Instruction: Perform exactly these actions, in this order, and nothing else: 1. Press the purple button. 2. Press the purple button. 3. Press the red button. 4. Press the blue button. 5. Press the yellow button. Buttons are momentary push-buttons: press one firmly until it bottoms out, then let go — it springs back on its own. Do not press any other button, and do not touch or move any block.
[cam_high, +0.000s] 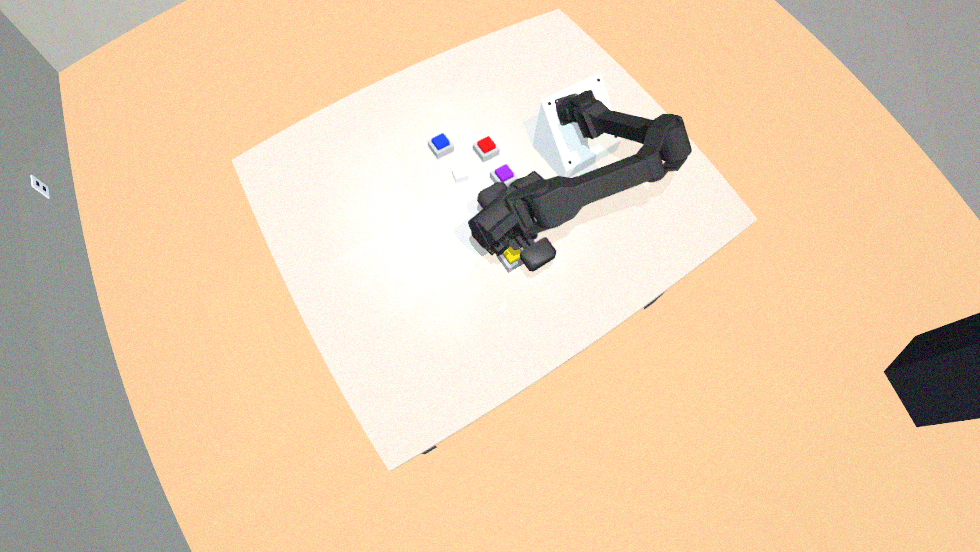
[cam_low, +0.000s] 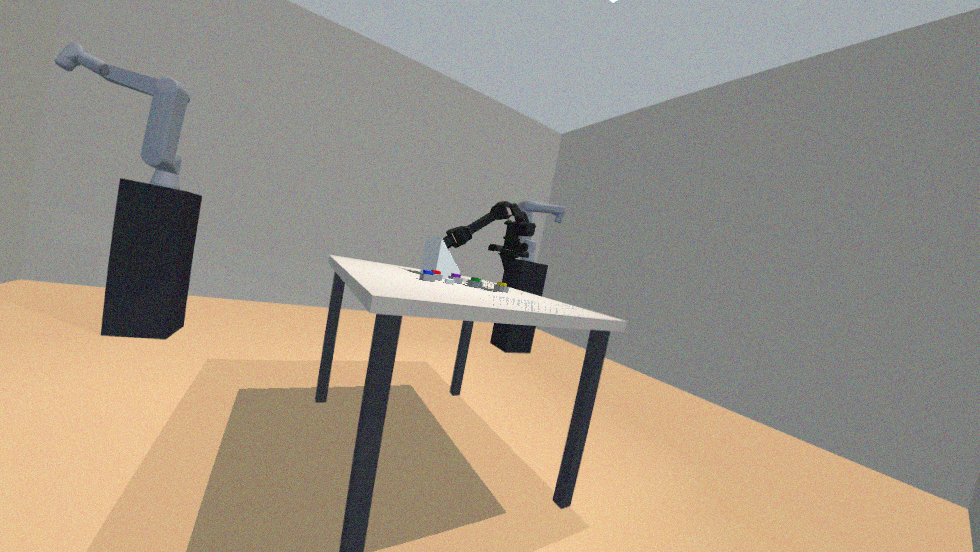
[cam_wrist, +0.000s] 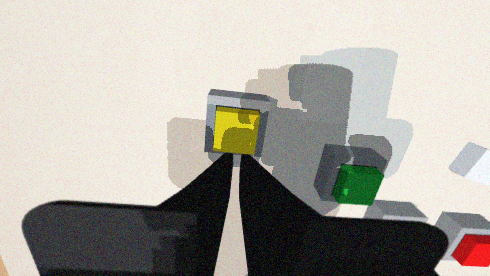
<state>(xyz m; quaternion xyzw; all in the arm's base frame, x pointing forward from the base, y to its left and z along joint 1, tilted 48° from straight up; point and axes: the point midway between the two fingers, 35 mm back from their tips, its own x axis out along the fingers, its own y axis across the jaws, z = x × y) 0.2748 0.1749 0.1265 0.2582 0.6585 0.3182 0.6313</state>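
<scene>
Right now my gripper tip is 1 cm past the yellow button and 6 cm above it. The rest, counted from my gripper tip: purple button: 10 cm behind, 19 cm to the right, 6 cm below; small white block: 1 cm behind, 25 cm to the right, 8 cm below; green button: 4 cm behind, 11 cm to the right, 6 cm below.
</scene>
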